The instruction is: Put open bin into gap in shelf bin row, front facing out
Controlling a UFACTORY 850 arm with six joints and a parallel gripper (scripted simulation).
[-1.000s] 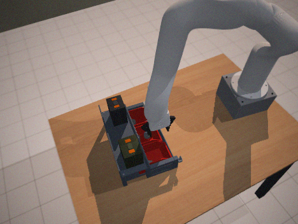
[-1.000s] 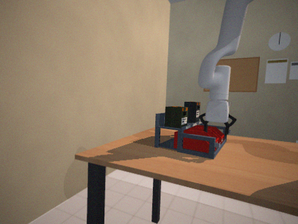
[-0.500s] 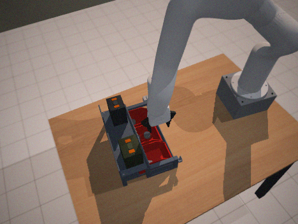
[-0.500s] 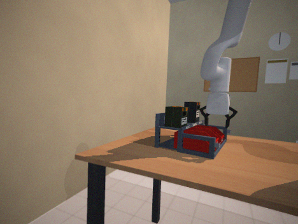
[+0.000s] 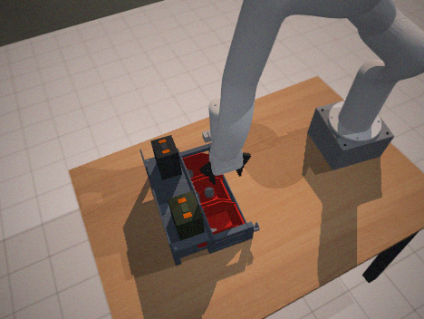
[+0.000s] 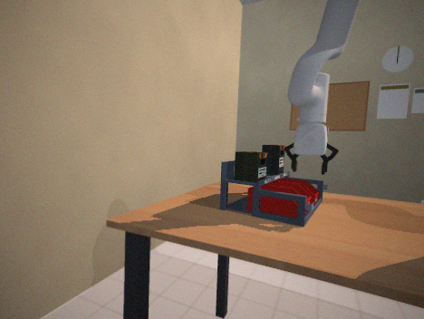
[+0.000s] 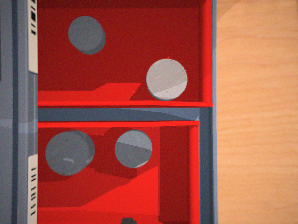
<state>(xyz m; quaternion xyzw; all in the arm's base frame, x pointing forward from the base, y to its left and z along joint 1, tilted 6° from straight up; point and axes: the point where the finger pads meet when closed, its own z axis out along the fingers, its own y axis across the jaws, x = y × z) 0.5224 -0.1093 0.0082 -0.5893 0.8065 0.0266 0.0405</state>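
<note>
Right now my hand is 9 cm short of the blue-grey shelf, 8 cm above it and 4 cm to the left of it. The rest, counted from my hand: grey disc: 12 cm below, 10 cm to the right, 1 cm behind.
</note>
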